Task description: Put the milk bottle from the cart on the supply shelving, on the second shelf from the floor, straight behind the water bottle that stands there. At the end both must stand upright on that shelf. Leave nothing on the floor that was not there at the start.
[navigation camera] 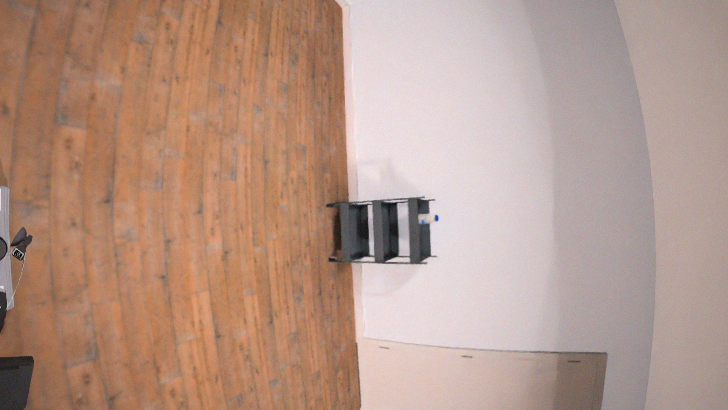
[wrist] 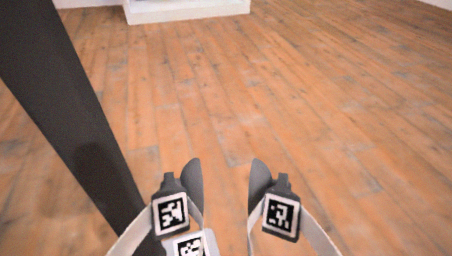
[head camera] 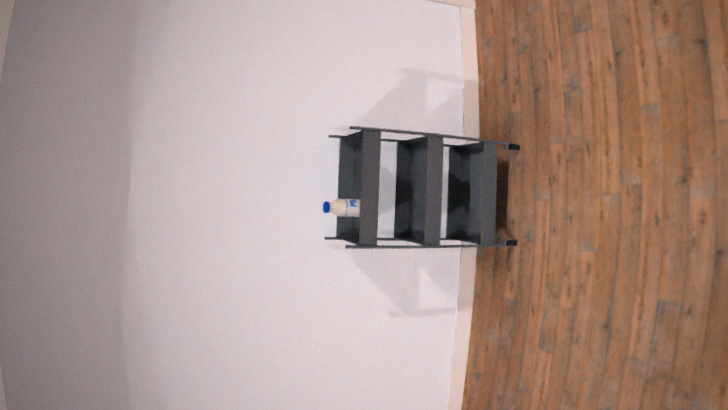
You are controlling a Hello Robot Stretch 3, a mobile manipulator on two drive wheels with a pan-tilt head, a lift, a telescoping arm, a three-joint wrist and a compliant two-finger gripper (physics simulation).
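Frame: origin at the robot's base, x ahead, y left, z up, level; metres.
Seen in the pictures: gripper, fingertip midpoint: (navigation camera: 8, 226) (wrist: 226, 177).
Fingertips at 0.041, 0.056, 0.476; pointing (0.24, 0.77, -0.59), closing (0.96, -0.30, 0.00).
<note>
Offsets run from my fingertips to a thing's top centre, as dx, dy, dz. "pt": to the spot under its first point. Level surfaces: height alone.
The milk bottle @[+1.907, -0.051, +0.374] (head camera: 347, 207) (navigation camera: 425, 219), cream-white with a blue cap, stands upright on the top tier of the dark grey three-tier cart @[pt +1.837, -0.199, +0.220] (head camera: 370, 168) (navigation camera: 413, 244). The cart stands against the white wall. Both pictures are turned sideways. My gripper (wrist: 226, 177) is open and empty, with floor showing between its fingertips. In the navigation view the gripper (navigation camera: 25, 239) is at the far left edge, well apart from the cart. The water bottle does not show in these views. The supply shelving cannot be made out for certain.
The base of a white unit (wrist: 187, 17) stands on the wooden floor @[dz -0.476] (wrist: 300, 100) at the top of the wrist view. A dark post (wrist: 75, 115) crosses that view's left side. A pale door (navigation camera: 478, 381) is in the wall beyond the cart.
</note>
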